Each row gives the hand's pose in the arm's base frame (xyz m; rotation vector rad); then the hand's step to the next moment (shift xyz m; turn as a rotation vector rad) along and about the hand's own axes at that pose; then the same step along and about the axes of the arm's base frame.
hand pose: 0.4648 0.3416 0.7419 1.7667 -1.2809 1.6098
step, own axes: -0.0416 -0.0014 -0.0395 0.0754 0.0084 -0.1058
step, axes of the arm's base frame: -0.0161 0.0467 -0.0292 -0.0717 0.0557 0.0933
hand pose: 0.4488 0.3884 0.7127 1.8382 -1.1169 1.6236
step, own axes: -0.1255 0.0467 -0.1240 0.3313 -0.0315 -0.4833
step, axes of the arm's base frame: -0.1098 0.1034 -0.1027 -0.2717 0.2981 0.4262
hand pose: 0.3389 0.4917 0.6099 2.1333 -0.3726 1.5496
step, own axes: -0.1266 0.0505 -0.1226 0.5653 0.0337 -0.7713
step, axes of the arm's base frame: -0.1652 0.0140 -0.0782 -0.4621 0.4064 0.7327
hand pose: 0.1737 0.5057 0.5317 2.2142 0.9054 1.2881
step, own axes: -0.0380 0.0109 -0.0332 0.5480 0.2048 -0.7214
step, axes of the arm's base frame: -0.0392 -0.0336 0.0001 -0.3692 0.2728 0.8074
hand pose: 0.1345 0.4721 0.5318 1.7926 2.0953 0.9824
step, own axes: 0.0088 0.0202 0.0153 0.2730 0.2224 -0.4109
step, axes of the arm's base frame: 0.0225 0.0143 0.0029 -0.1170 0.1224 0.5140
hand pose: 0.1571 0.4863 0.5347 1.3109 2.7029 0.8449
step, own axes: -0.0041 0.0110 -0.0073 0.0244 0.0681 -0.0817
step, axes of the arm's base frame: 0.0088 -0.0009 0.0106 0.0133 0.0144 0.1073
